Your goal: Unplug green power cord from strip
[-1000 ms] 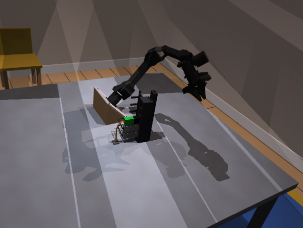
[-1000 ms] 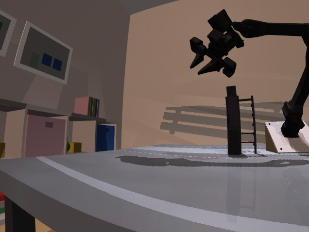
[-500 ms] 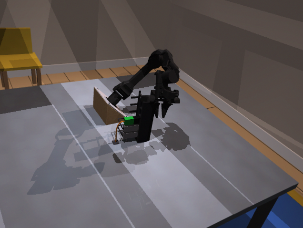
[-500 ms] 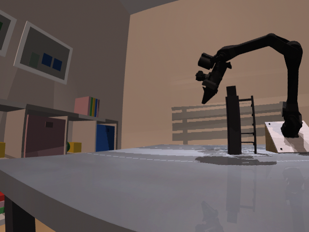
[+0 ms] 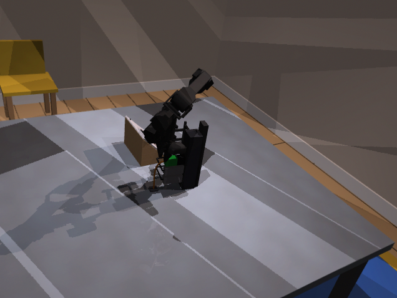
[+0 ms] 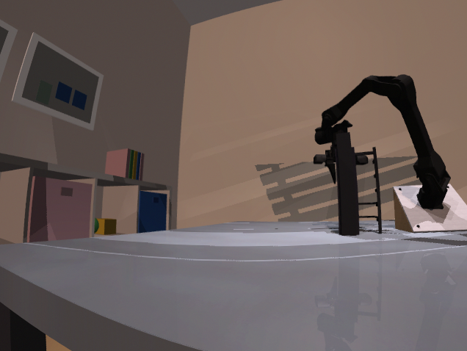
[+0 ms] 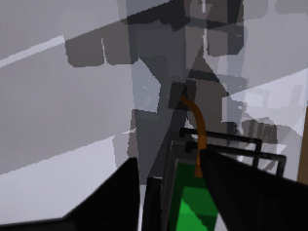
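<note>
Now: gripper tip 6 cm to the right of the green plug, 2 cm past it and 2 cm above it.
</note>
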